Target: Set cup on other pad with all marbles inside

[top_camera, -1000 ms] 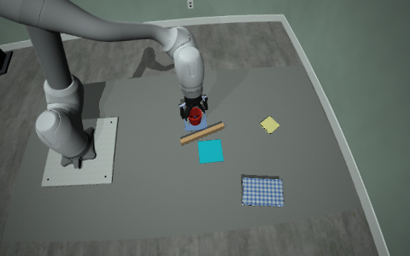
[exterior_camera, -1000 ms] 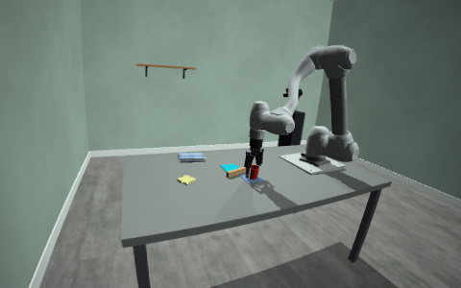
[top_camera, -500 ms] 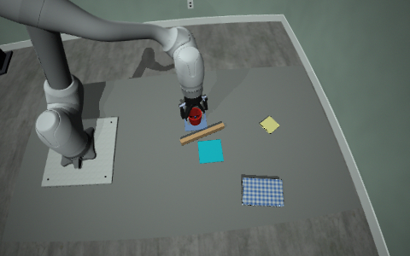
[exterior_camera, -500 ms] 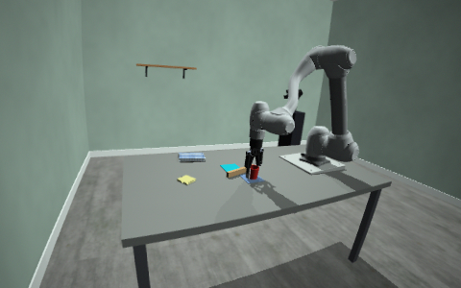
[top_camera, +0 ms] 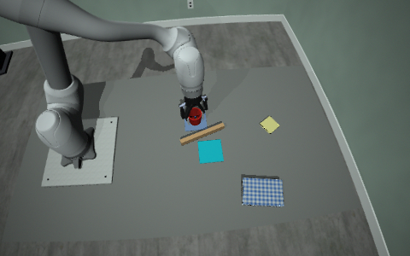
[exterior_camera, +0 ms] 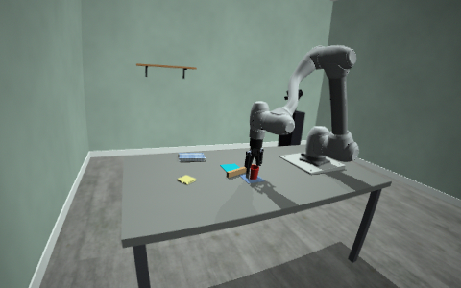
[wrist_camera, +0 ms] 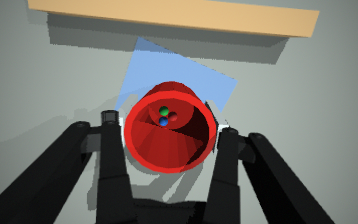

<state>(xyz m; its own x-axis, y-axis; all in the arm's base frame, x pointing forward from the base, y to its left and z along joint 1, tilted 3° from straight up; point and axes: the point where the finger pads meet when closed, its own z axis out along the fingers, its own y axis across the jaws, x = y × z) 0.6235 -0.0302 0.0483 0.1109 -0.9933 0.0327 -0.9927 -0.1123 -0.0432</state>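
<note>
My gripper is now 10 mm short of the wooden rail, 90 mm to the left of it and 30 mm above it. From my hand the other things lie so: red cup: 20 mm below.
</note>
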